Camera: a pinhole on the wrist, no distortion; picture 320 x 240 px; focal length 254.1 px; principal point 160.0 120.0 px. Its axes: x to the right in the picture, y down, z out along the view. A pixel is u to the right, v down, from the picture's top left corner.
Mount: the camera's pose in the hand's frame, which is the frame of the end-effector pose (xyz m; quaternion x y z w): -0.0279 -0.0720 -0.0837 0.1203 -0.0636 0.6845 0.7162
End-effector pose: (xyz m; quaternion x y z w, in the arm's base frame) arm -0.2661 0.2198 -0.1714 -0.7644 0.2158 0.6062 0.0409
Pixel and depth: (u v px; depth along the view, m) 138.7 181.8 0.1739
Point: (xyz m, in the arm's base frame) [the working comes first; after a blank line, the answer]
In the camera's frame: -0.0146 0.0423 0.1739

-0.3029 0.3804 -0.1643
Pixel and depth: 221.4 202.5 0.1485
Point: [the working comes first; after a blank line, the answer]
In the camera's frame: 0.0359 0.0482 0.1485

-0.3147 0.3281 -0.1457
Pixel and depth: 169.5 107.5 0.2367
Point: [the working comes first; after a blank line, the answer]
In the camera's frame: 0.0088 -0.0116 0.2367

-0.3506 0.3797 -0.2359
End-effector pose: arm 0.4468 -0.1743 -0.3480 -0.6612 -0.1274 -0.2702 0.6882
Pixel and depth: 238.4 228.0 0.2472
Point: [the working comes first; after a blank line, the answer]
In the camera's frame: 0.0763 0.1051 0.2472

0.3577 0.0283 -0.3401
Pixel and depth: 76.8 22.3 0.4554
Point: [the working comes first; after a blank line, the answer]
In the camera's frame: -0.1491 -0.1751 0.4554

0.4591 0.0931 0.0576
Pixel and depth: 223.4 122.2 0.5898
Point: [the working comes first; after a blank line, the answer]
In the camera's frame: 0.1472 0.0051 0.5898

0.5123 0.3349 -0.2198
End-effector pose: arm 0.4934 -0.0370 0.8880 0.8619 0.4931 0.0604 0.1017
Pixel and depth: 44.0 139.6 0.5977
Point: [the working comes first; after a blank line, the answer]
In the camera's frame: -0.2729 0.0461 0.5977

0.1483 0.1161 0.3589
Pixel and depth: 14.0 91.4 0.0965
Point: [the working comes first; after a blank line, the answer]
In the camera's frame: -0.0554 -0.0109 0.0965

0.3592 0.0269 0.8582
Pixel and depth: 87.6 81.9 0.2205
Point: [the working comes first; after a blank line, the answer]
In the camera's frame: -0.0628 -0.0331 0.2205

0.3649 0.0598 0.7365
